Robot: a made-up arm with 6 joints.
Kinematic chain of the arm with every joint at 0, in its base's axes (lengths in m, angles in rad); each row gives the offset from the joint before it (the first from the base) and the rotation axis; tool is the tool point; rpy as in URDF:
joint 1: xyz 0 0 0.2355 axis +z
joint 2: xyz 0 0 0 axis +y
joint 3: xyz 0.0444 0 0.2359 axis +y
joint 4: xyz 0.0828 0 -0.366 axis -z
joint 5: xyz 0 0 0 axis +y
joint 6: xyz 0.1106 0 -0.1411 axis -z
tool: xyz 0 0 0 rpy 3.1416 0 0
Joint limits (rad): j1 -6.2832..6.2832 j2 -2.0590..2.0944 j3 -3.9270..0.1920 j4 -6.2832..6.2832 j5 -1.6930..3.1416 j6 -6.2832..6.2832
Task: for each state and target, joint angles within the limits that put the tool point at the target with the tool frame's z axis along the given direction. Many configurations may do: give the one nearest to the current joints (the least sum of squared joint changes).
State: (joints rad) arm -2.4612 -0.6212 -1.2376 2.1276 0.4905 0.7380
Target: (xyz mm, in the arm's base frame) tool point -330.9 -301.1 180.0 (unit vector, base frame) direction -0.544 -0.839 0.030
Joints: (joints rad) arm -2.4282 -0.2771 -0.5327 2.7550 0.8304 0.7380
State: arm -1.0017 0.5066 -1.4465 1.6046 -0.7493 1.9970
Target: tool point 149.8 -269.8 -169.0 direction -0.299 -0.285 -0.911
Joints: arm -0.5311 1.1738 -1.0988 1.6833 -0.4111 1.9970
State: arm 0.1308 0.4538 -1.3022 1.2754 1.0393 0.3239
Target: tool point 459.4 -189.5 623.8 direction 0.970 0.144 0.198
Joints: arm -0.3208 -0.3131 -1.3950 1.7416 0.4655 0.3239
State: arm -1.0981 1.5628 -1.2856 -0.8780 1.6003 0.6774
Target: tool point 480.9 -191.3 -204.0 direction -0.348 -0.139 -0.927
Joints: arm -0.3700 1.2444 -1.6470 -0.3934 0.7295 0.6774
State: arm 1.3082 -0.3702 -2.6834 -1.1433 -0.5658 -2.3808
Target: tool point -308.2 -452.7 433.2 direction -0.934 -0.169 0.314
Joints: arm 1.2929 -1.0502 -3.4150 -1.8036 -1.0668 -2.3808
